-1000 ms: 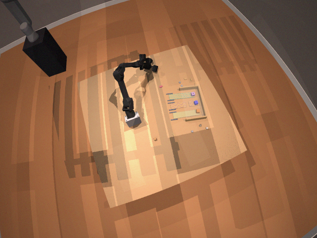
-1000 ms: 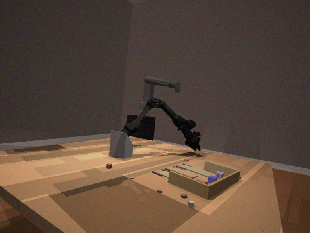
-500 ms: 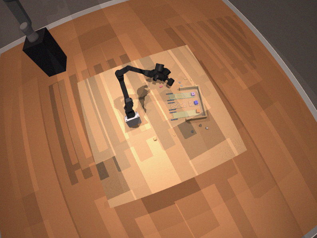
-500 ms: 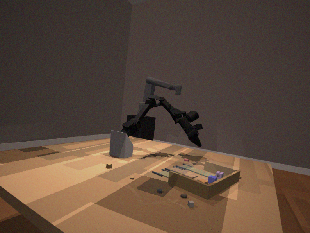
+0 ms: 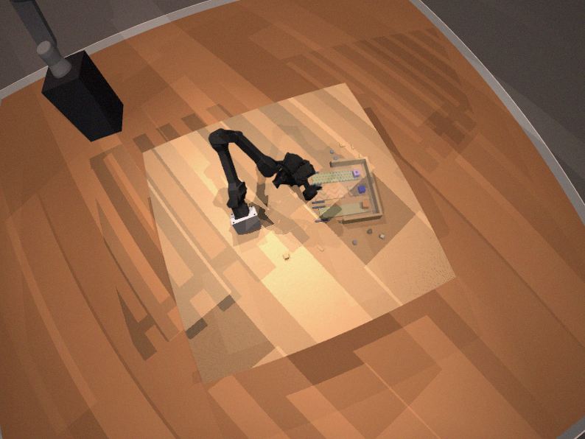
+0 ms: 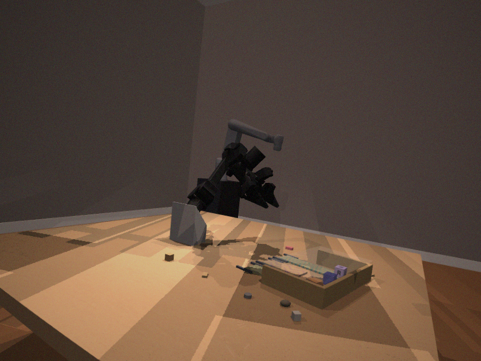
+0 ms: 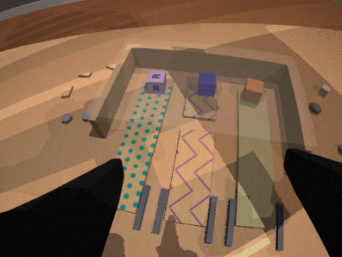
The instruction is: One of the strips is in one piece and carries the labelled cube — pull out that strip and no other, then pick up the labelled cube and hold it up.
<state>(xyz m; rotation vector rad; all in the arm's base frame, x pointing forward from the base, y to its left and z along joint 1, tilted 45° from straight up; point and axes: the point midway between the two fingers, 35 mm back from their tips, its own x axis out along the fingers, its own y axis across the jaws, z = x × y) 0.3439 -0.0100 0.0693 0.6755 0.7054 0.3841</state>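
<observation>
The zigzag strip lies 19 cm below my gripper tip and 7 cm ahead of it. Also, from my gripper tip: pink block: 23 cm to the left, 19 cm below, 4 cm behind.
</observation>
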